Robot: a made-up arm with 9 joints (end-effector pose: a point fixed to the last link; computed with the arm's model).
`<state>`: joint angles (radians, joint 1 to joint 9).
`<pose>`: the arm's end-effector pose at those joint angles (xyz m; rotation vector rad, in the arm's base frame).
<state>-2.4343 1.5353 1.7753 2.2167 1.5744 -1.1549 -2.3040 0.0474 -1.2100</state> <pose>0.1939 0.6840 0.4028 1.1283 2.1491 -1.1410</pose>
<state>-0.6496 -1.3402 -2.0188 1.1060 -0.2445 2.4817 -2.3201 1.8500 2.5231</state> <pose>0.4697 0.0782 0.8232 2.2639 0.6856 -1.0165</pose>
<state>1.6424 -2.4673 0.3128 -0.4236 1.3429 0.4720 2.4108 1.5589 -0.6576</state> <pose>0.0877 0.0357 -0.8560 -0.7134 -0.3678 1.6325</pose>
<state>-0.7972 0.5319 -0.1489 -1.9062 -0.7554 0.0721 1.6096 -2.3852 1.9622</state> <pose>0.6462 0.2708 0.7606 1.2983 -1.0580 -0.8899</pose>
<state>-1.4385 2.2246 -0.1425 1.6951 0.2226 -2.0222 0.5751 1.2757 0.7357</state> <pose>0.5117 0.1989 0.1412 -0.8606 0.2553 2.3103</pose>
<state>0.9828 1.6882 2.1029 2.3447 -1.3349 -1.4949 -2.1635 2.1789 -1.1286</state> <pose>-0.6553 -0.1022 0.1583 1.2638 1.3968 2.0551</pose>
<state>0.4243 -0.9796 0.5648 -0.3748 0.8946 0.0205 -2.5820 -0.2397 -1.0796</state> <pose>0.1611 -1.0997 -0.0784 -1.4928 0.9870 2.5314</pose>
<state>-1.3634 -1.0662 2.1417 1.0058 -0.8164 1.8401 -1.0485 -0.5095 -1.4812</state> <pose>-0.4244 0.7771 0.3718 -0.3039 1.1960 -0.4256</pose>
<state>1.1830 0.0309 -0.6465 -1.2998 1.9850 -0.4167 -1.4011 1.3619 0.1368</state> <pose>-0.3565 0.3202 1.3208 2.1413 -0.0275 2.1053</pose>
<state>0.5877 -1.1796 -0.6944 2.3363 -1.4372 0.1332 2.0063 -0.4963 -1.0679</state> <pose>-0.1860 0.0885 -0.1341 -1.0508 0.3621 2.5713</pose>
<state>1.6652 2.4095 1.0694 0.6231 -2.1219 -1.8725 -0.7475 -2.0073 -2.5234</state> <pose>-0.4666 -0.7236 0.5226 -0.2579 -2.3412 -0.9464</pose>
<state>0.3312 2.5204 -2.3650 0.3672 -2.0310 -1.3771 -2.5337 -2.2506 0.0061</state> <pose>0.1599 0.0128 -0.5268 -0.9152 0.2381 2.6534</pose>
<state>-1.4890 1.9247 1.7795 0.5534 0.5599 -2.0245 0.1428 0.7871 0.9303</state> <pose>0.3917 0.3445 -0.1324 -0.9942 1.7563 1.1120</pose>
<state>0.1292 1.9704 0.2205 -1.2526 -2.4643 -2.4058 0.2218 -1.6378 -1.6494</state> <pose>-0.3491 0.8444 0.2867 1.2338 2.3617 -1.4033</pose>
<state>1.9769 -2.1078 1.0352 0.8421 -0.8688 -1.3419 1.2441 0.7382 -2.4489</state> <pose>0.6191 -0.3290 -0.0579 0.7920 -0.4184 0.2738</pose>
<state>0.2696 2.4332 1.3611 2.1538 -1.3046 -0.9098 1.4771 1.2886 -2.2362</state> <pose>-0.3254 -0.0789 -0.1380 0.2992 0.6815 -1.0464</pose>
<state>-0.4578 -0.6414 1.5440 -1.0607 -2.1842 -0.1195 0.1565 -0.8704 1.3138</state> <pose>-0.7624 -0.4712 1.1249 -0.1477 -2.0575 -0.9689</pose>
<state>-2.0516 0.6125 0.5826 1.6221 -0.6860 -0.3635 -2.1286 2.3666 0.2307</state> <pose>0.3677 0.5204 0.4129 -2.0891 -0.2992 0.9046</pose>
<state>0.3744 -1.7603 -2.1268 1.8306 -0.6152 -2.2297 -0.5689 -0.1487 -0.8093</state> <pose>-0.0904 -0.0717 0.3777 0.6292 1.2214 2.2649</pose>
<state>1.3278 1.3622 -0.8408 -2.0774 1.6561 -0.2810 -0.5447 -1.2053 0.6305</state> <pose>-1.0455 0.2573 0.1286 1.3421 2.0423 0.1308</pose>
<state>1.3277 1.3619 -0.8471 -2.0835 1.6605 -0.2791 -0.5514 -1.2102 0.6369</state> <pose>-1.0451 0.2543 0.1251 1.3354 2.0410 0.1268</pose>
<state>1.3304 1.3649 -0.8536 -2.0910 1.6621 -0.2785 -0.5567 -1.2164 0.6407</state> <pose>-1.0441 0.2474 0.1164 1.3223 2.0365 0.1233</pose>
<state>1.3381 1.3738 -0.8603 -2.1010 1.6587 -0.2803 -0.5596 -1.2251 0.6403</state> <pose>-1.0417 0.2334 0.0985 1.2975 2.0258 0.1207</pose>
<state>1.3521 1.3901 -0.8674 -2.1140 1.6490 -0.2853 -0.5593 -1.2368 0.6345</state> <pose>-1.0366 0.2105 0.0692 1.2583 2.0068 0.1200</pose>
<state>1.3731 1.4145 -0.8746 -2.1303 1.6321 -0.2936 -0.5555 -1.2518 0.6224</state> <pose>-1.0269 0.1777 0.0280 1.2047 1.9774 0.1224</pose>
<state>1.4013 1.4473 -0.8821 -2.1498 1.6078 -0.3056 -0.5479 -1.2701 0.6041</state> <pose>-1.0102 0.1349 -0.0248 1.1366 1.9358 0.1291</pose>
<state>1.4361 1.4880 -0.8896 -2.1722 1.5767 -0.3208 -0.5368 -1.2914 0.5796</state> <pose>-0.9834 0.0836 -0.0870 1.0578 1.8805 0.1423</pose>
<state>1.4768 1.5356 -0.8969 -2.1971 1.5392 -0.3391 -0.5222 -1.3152 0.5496</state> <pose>-0.9440 0.0259 -0.1555 0.9710 1.8114 0.1632</pose>
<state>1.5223 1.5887 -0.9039 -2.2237 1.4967 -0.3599 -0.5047 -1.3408 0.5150</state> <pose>-0.8903 -0.0349 -0.2261 0.8806 1.7291 0.1927</pose>
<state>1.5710 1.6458 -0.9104 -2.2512 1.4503 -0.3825 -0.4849 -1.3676 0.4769</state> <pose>-0.8221 -0.0944 -0.2949 0.7906 1.6348 0.2305</pose>
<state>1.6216 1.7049 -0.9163 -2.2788 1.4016 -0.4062 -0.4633 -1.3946 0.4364</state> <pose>-0.7413 -0.1490 -0.3575 0.7046 1.5320 0.2759</pose>
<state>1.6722 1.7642 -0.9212 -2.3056 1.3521 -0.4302 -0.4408 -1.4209 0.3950</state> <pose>-0.6516 -0.1951 -0.4109 0.6256 1.4238 0.3268</pose>
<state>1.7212 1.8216 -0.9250 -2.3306 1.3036 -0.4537 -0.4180 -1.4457 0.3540</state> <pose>-0.5585 -0.2306 -0.4531 0.5558 1.3152 0.3803</pose>
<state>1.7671 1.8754 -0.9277 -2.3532 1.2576 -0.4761 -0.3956 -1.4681 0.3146</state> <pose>-0.4671 -0.2552 -0.4838 0.4959 1.2103 0.4339</pose>
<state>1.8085 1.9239 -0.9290 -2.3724 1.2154 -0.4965 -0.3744 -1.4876 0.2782</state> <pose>-0.3832 -0.2700 -0.5041 0.4470 1.1135 0.4841</pose>
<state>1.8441 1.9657 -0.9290 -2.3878 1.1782 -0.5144 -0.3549 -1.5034 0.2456</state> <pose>-0.3109 -0.2769 -0.5159 0.4087 1.0290 0.5285</pose>
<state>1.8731 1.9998 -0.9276 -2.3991 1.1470 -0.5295 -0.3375 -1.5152 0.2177</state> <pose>-0.2528 -0.2787 -0.5219 0.3801 0.9598 0.5653</pose>
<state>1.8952 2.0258 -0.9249 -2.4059 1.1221 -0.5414 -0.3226 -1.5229 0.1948</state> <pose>-0.2102 -0.2775 -0.5244 0.3608 0.9076 0.5933</pose>
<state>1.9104 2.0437 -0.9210 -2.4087 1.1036 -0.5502 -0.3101 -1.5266 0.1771</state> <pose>-0.1826 -0.2754 -0.5253 0.3492 0.8729 0.6124</pose>
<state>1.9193 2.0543 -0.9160 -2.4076 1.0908 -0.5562 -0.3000 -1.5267 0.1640</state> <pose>-0.1687 -0.2732 -0.5257 0.3444 0.8543 0.6234</pose>
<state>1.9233 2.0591 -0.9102 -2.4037 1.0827 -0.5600 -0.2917 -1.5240 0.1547</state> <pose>-0.1652 -0.2714 -0.5262 0.3444 0.8487 0.6280</pose>
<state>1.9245 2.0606 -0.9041 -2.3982 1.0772 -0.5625 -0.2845 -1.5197 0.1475</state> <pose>-0.1677 -0.2700 -0.5268 0.3472 0.8504 0.6289</pose>
